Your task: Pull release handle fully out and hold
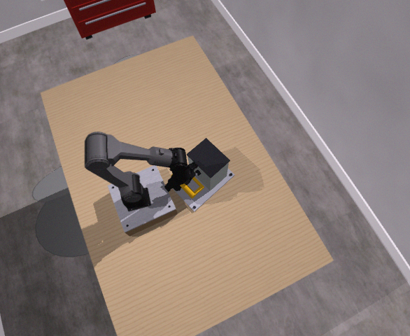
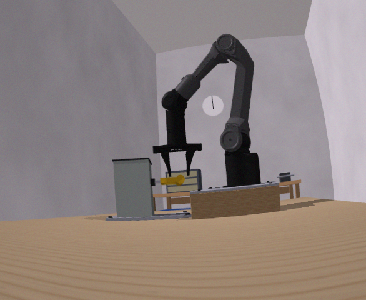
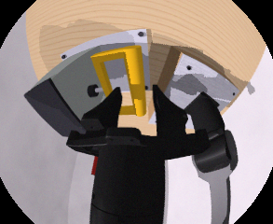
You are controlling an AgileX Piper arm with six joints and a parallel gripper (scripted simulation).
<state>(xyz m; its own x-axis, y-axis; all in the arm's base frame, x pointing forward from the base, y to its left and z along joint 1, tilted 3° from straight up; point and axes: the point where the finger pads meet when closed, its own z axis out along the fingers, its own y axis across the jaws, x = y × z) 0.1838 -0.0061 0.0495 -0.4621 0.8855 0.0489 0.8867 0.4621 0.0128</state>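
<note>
Now: the release handle 50 mm ahead of my hand, 30 mm to the left of it and 20 mm below it. From my hand the other things lie so: grey baseplate (120 mm below, 80 mm ahead, 40 mm to the left).
</note>
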